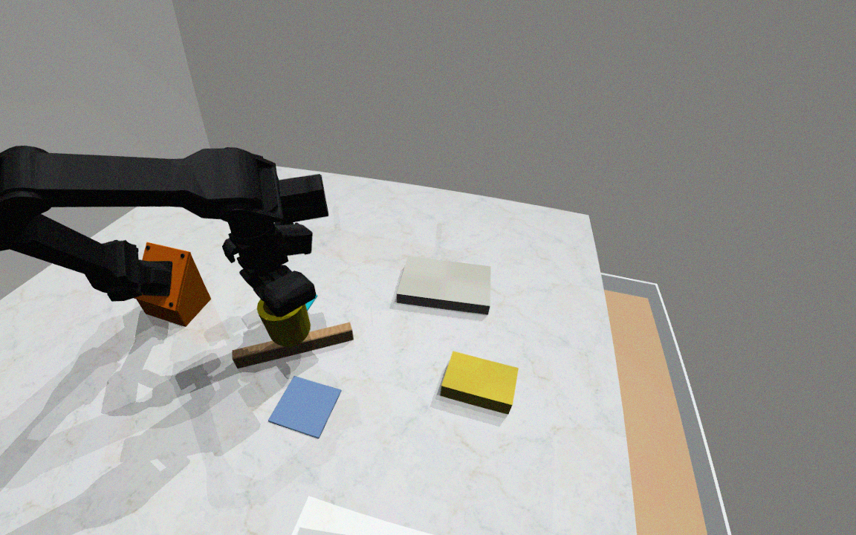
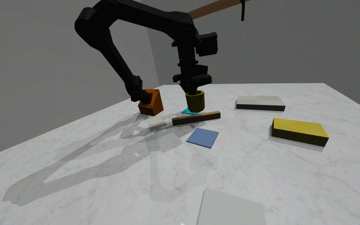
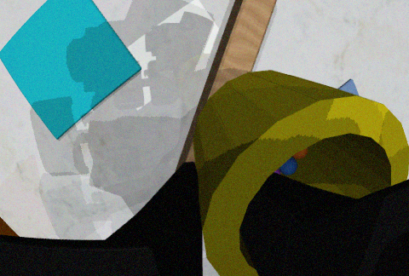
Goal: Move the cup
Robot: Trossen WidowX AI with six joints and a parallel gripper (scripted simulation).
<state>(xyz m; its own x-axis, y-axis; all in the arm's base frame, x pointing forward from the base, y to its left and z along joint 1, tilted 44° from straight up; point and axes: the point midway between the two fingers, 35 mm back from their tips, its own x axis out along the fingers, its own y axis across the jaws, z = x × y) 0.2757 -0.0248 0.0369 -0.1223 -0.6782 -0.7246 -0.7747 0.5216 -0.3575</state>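
My gripper tip is now 100 mm above the teal pad, 90 mm to the right of it and 40 mm past it. The rest, counted from my gripper tip: wooden bar: 90 mm below, 10 mm to the right, 10 mm ahead; then yellow block: 330 mm ahead, 80 mm below, 40 mm to the right; then yellow cup: 20 mm to the right, 20 mm ahead.
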